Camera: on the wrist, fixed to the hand. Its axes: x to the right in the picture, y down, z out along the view.
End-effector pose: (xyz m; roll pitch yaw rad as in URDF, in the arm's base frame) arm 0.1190 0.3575 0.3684 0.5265 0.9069 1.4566
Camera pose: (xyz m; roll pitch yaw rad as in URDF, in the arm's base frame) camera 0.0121 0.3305 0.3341 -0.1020 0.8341 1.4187
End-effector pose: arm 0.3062 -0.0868 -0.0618 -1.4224 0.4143 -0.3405
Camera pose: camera 0.2509 -0.1587 -0.1332 -1.9881 0.4161 -0.2566
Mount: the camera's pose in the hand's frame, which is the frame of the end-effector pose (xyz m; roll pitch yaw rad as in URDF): 0.0030 0.0631 -0.0966 -0.6001 -0.0754 0.0144
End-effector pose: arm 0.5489 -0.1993 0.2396 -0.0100 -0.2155 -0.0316
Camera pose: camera 0.5746 -0.1379 0.1453 -0.6135 -0.2907 -0.0158
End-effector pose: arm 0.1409 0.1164 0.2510 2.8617 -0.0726 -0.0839
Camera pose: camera 0.1331 0.0830 0.3612 2.2635 -0.0041 -0.1185
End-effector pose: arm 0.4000 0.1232 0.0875 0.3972 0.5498 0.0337
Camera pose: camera 0.3656 0.2176 0.0308 -0.2111 0.4746 0.0158
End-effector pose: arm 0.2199 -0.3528 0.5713 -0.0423 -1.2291 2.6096
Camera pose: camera 0.1086 -0.3557 0.5409 -0.7052 -1.3033 2.6760
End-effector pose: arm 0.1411 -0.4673 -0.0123 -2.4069 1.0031 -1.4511
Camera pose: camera 0.0335 -0.5068 0.0010 -2.9353 1.0673 -1.3684
